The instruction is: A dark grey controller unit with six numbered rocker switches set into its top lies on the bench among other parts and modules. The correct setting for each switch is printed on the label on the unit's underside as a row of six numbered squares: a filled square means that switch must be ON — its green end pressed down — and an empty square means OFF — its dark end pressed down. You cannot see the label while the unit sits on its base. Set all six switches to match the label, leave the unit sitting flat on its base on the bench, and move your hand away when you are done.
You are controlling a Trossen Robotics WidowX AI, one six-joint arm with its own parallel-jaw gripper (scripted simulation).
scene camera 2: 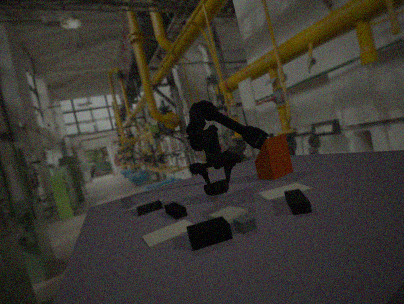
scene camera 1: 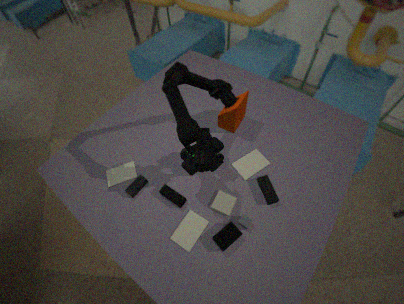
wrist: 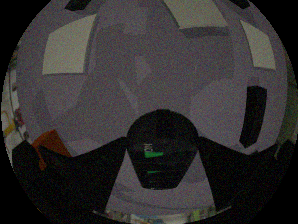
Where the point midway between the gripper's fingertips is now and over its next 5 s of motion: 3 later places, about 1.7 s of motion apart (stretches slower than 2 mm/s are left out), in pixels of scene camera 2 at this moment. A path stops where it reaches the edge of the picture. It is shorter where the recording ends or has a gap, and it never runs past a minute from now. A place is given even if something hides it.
The gripper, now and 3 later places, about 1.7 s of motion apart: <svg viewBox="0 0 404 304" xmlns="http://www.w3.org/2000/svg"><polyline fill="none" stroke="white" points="219,185 215,176 211,170 208,166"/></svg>
